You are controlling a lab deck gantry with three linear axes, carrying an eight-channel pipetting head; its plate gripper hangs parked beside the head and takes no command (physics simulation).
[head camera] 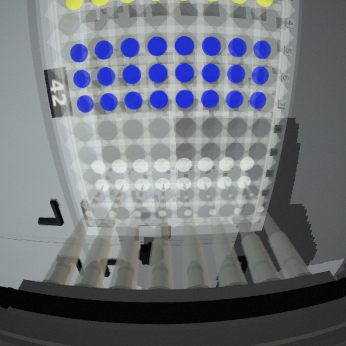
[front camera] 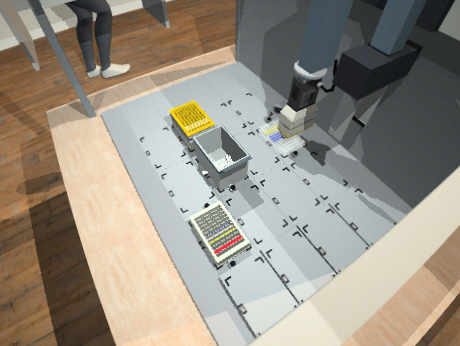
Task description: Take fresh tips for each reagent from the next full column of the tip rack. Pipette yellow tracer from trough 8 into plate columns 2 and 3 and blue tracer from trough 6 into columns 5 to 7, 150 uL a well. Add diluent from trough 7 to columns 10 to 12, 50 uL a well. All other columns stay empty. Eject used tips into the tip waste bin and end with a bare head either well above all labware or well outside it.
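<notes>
The pipetting head (front camera: 298, 119) (head camera: 173, 304) is low over the plate (front camera: 296, 145) (head camera: 285, 64), its tips (head camera: 160, 250) reaching into wells near the high-numbered end, seemingly column 11. Blue wells (head camera: 157, 73) fill columns 5 to 7; yellow wells (head camera: 239, 2) show at the top edge, partly cut off. Two pale rows of liquid (head camera: 184, 165) show in what look like columns 10 and 11. The tip rack (front camera: 192, 117) is yellow. The tip waste bin (front camera: 235, 172) holds white used tips (front camera: 226, 161). The trough rack (front camera: 234, 251) stands nearer the camera. The parked plate gripper (front camera: 349, 126) is open and empty.
The dark gripper carriage (front camera: 367, 72) hangs beside the head on its own column. A small white object (front camera: 205, 173) lies on the deck beside the bin. A person's legs (front camera: 95, 35) show behind the deck. A dark wall (front camera: 380, 150) runs along the deck's right side.
</notes>
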